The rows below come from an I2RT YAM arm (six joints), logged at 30 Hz.
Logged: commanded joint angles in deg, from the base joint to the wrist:
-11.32, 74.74, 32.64, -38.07, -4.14, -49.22
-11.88, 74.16, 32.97, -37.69, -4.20, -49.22
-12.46, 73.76, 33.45, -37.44, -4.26, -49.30
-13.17, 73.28, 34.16, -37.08, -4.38, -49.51
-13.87, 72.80, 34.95, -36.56, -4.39, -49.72
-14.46, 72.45, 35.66, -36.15, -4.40, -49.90
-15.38, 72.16, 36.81, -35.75, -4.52, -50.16
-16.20, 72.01, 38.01, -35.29, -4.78, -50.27
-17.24, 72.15, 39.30, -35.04, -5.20, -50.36
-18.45, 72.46, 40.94, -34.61, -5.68, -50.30
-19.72, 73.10, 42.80, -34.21, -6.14, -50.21
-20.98, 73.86, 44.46, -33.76, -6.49, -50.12
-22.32, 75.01, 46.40, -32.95, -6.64, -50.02
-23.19, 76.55, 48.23, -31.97, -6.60, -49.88
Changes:
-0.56, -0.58, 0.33, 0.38, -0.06, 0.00
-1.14, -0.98, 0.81, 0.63, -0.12, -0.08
-1.85, -1.46, 1.52, 0.99, -0.24, -0.29
-2.55, -1.94, 2.31, 1.51, -0.25, -0.50
-3.14, -2.29, 3.02, 1.92, -0.26, -0.68
-4.06, -2.58, 4.17, 2.32, -0.38, -0.94
-4.88, -2.73, 5.37, 2.78, -0.64, -1.05
-5.92, -2.59, 6.66, 3.03, -1.06, -1.14
-7.13, -2.28, 8.30, 3.46, -1.54, -1.08
-8.40, -1.64, 10.16, 3.86, -2.00, -0.99
-9.66, -0.88, 11.82, 4.31, -2.35, -0.90
-11.00, 0.27, 13.76, 5.12, -2.50, -0.80
-11.87, 1.81, 15.59, 6.10, -2.46, -0.66

